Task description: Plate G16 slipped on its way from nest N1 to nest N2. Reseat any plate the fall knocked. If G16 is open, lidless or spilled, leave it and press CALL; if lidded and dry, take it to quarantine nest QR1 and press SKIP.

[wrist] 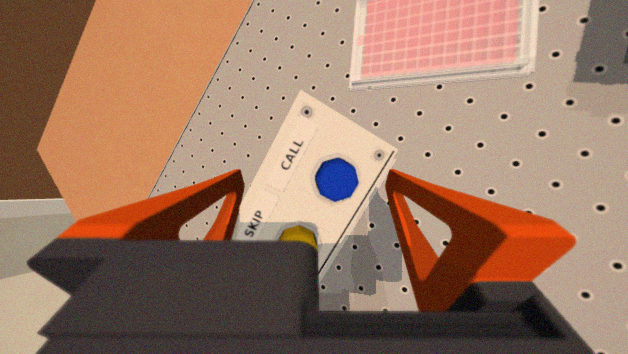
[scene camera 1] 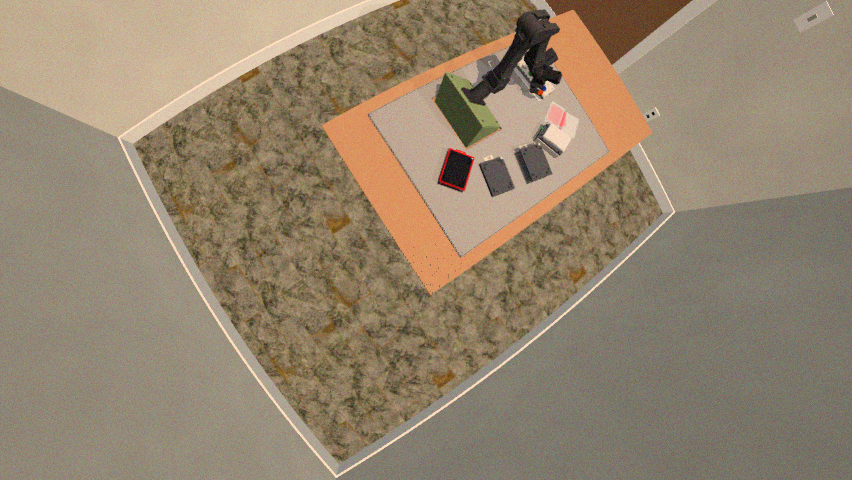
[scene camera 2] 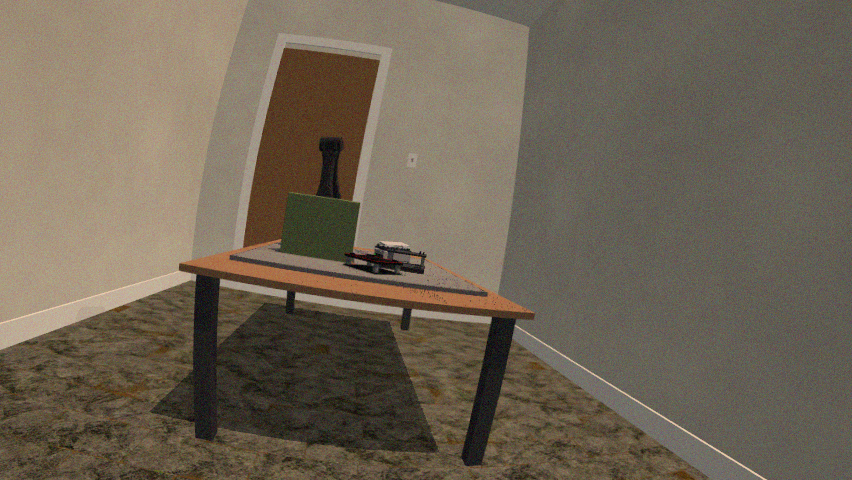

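Seen in the pictures: gripper, between the fingertips: (wrist: 314, 177) (scene camera 1: 544, 86); arm's base, origin of its link: (scene camera 1: 473, 97) (scene camera 2: 318, 220).
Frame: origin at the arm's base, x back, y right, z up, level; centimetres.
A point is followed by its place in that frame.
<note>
My gripper (scene camera 1: 540, 90) {x -8.6, y -43.0, z -7.0 cm} (wrist: 314, 177) {x -8.6, y -43.0, z -7.0 cm} is open and empty above the white button panel (wrist: 345, 130) {x -12.1, y -43.0, z -6.5 cm}. The blue CALL button (wrist: 336, 179) {x -9.5, y -41.6, z -6.2 cm} lies between the fingertips in the wrist view; the yellow SKIP button (wrist: 298, 236) {x -5.3, y -41.4, z -6.1 cm} is partly hidden by the gripper body. A plate with pink wells (scene camera 1: 556, 112) {x -22.5, y -45.0, z -11.8 cm} (wrist: 440, 35) {x -22.5, y -42.9, z -12.0 cm} lies on the grey board; a pale clear sheet, perhaps its lid, (scene camera 1: 570, 126) {x -32.5, y -48.7, z -12.4 cm} lies against it. Its label is unreadable. A white-topped plate (scene camera 1: 558, 137) {x -34.2, y -31.5, z -5.4 cm} (scene camera 2: 392, 244) {x -32.9, y -29.1, z -6.0 cm} sits on a nest. Two dark nests (scene camera 1: 496, 176) {x -34.2, y 5.6, z -11.3 cm} (scene camera 1: 534, 162) {x -38.2, y -13.4, z -7.6 cm} and a red-rimmed nest (scene camera 1: 457, 169) {x -22.4, y 21.0, z -9.2 cm} stand in a row.
A tall green block (scene camera 1: 466, 112) {x -5.7, y 9.4, z 4.3 cm} (scene camera 2: 320, 226) {x -2.1, y 9.4, z -1.8 cm} stands beside the arm and hides part of it in scene camera 2. The grey perforated board (scene camera 1: 417, 152) {x -5.9, y 31.0, z -13.3 cm} (wrist: 515, 200) {x -15.1, y -31.8, z -13.2 cm} lies on the orange table (scene camera 1: 381, 178) {x -7.6, y 50.9, z -14.5 cm} (wrist: 150, 60) {x -5.8, y -80.7, z -14.5 cm}. A dark object's shadow falls at the wrist view's upper right.
</note>
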